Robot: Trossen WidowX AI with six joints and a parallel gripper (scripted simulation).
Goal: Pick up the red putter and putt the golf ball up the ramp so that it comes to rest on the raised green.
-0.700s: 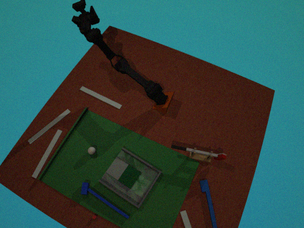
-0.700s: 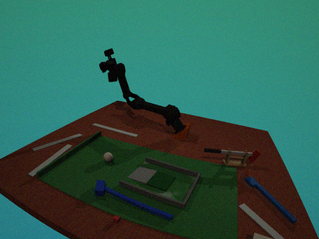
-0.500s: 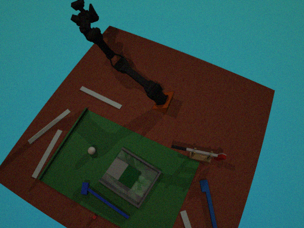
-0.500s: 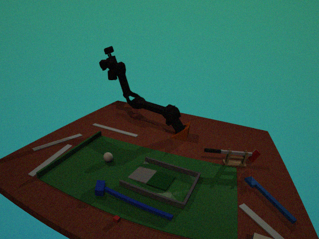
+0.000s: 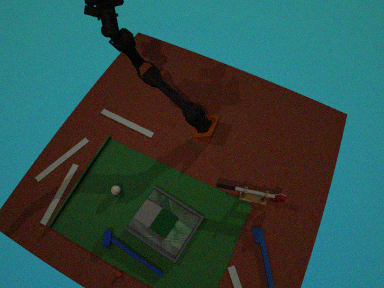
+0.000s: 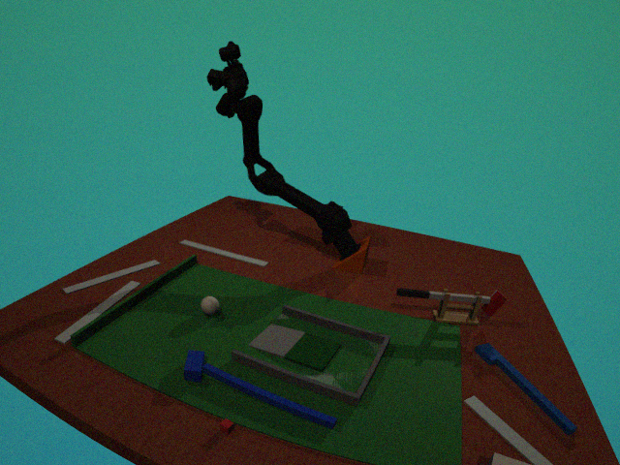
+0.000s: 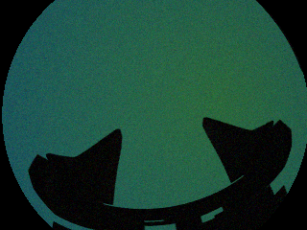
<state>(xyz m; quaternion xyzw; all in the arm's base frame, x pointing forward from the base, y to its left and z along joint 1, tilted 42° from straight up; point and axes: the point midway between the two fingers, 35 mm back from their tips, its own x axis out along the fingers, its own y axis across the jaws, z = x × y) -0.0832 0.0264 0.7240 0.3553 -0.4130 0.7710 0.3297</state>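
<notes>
My gripper tip is 34 cm short of the wooden stool, 79 cm to the right of it and 58 cm above it. Also, from my gripper tip: grey raised platform: 59 cm ahead, 50 cm to the left, 61 cm below; then green wall: 56 cm ahead, 6 cm to the left, 60 cm below; then white golf ball: 54 cm ahead, 23 cm to the left, 59 cm below.
</notes>
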